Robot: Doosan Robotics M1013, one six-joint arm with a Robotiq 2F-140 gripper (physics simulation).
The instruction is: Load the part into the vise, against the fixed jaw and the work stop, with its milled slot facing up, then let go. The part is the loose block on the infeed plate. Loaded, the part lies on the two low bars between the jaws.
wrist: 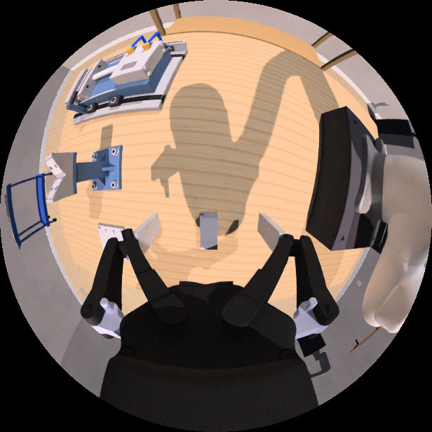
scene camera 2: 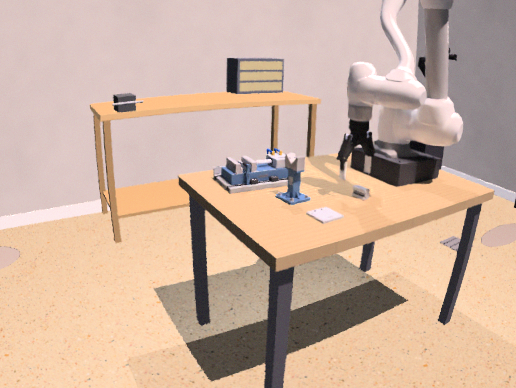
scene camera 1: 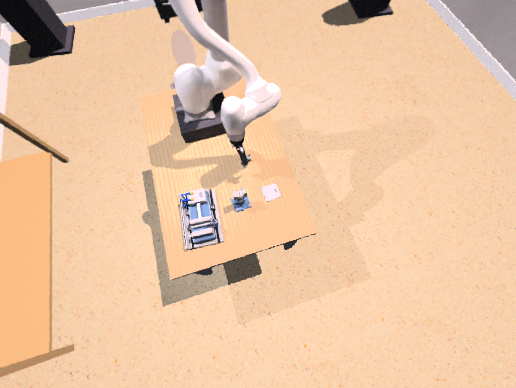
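Where they show: gripper, fingertip midpoint: (scene camera 2: pixel 354 175) (scene camera 1: pixel 239 157); arm's base, link origin: (scene camera 2: pixel 392 152) (scene camera 1: pixel 199 109).
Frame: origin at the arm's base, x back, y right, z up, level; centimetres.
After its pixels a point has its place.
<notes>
The part, a small grey block (scene camera 2: pixel 361 192) @(x -35.5, y -24.2, z -6.7 cm) (wrist: pixel 208 231), lies on the wooden table, off the infeed plate. Its milled slot cannot be made out clearly. The white infeed plate (scene camera 1: pixel 271 192) @(x -56.9, y -33.1, z -8.5 cm) (scene camera 2: pixel 325 215) @(x -57.2, y -34.2, z -8.6 cm) (wrist: pixel 111 232) lies nearer the table's edge, partly hidden by a finger in the wrist view. My gripper (scene camera 1: pixel 244 161) @(x -35.3, y -18.8, z -1.9 cm) (scene camera 2: pixel 355 171) @(x -35.3, y -18.8, z -1.9 cm) (wrist: pixel 208 222) is wide open and empty, above the block, which shows between its fingers in the wrist view. The blue and grey vise (scene camera 1: pixel 201 212) @(x -63.2, y 5.4, z -3.3 cm) (scene camera 2: pixel 260 175) @(x -65.4, y 0.5, z -5.0 cm) (wrist: pixel 156 82) stands apart from the block. No part shows between its jaws.
A blue pedestal (scene camera 1: pixel 241 204) @(x -61.5, y -15.6, z -6.6 cm) (scene camera 2: pixel 293 185) @(x -60.5, y -17.2, z -3.6 cm) (wrist: pixel 89 171) with a grey V-shaped top stands between the vise and the infeed plate. The dark robot base (scene camera 1: pixel 205 132) @(x -13.8, y -1.6, z -4.2 cm) (scene camera 2: pixel 400 170) @(x -11.0, y -18.2, z -2.1 cm) (wrist: pixel 327 175) stands on the table. A workbench (scene camera 2: pixel 200 104) with a drawer cabinet (scene camera 2: pixel 261 75) stands behind.
</notes>
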